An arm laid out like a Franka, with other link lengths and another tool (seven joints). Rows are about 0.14 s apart.
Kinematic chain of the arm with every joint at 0, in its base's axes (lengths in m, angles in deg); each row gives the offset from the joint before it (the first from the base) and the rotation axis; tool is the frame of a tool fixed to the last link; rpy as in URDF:
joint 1: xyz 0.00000 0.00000 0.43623 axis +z
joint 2: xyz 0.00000 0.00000 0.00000 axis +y
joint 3: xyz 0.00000 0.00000 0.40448 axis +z
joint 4: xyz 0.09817 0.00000 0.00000 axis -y
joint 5: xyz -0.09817 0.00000 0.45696 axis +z
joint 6: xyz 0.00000 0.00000 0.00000 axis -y
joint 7: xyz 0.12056 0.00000 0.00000 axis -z
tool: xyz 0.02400 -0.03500 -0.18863 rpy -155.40 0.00 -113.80
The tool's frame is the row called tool.
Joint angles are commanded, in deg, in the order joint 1, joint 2, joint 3, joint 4, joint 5, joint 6, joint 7. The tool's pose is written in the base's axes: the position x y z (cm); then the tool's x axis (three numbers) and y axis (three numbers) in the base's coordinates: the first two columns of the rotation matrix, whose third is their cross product. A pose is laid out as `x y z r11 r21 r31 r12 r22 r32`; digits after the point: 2 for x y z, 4 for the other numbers.
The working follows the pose.
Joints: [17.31, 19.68, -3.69, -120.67, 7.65, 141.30, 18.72]
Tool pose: 71.58 13.37 30.64 -0.5677 -0.8212 -0.0570 -0.7459 0.5425 -0.3865
Where each joint sits with the arm in this pose, in the base's axes (m; each line is computed from the numbers above, not from the rounded line before):
joint 1: 0.0000 0.0000 0.4362
joint 2: 0.0000 0.0000 0.4362
joint 3: 0.1300 0.0405 0.8171
joint 4: 0.2200 0.0619 0.7841
joint 5: 0.5782 0.1437 0.4952
joint 6: 0.5782 0.1437 0.4952
joint 7: 0.6976 0.1603 0.4970
the tool: 0.7158 0.1337 0.3064

